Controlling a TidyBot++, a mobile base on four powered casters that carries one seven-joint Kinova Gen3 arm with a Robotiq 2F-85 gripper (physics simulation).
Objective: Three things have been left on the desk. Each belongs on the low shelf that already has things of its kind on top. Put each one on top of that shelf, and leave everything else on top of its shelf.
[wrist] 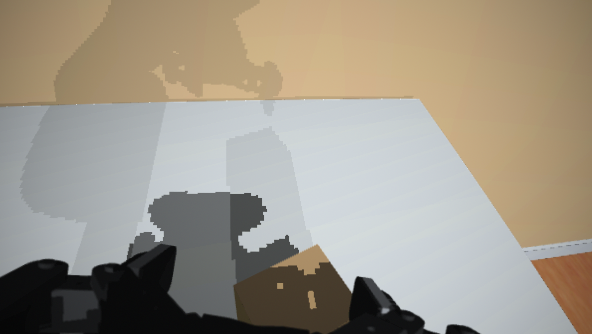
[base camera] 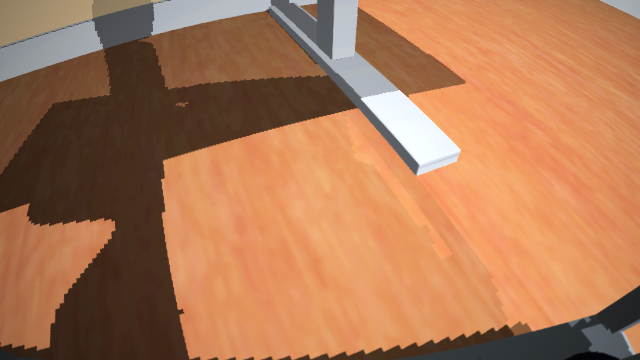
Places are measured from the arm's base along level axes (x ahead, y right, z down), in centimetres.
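Where they show: gripper, between the fingertips: (wrist: pixel 263 281).
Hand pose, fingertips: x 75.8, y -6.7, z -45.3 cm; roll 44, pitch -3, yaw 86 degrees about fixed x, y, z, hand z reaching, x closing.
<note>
After its pixels a point has its place.
A tan-brown box (wrist: pixel 295 305) {x 76.5, y -4.9, z -41.4 cm} lies on the white desk (wrist: pixel 400 180) {x 97.2, y 5.2, z -32.4 cm}, at the lower middle of the wrist view, with its far corner pointing away and its near part cut off by the gripper and the frame's edge. My gripper (wrist: pixel 263 281) {x 75.8, y -6.7, z -45.3 cm} is open. In the picture the box shows between the two black fingers, nearer the right one; how high the fingers are above it I cannot tell. Dark shadow covers much of the box's top. The low shelves and the other things do not show in either view.
The desk's far edge runs along a tan wall (wrist: pixel 475 75) {x 121.1, y 18.1, z -35.8 cm}, and its right edge slants down beside the wooden floor (wrist: pixel 570 280) {x 135.3, y 94.5, z 39.6 cm}. In the base camera view a grey-white desk leg foot (base camera: pixel 410 130) reaches forward on the floor. Arm shadows lie on the desk and wall.
</note>
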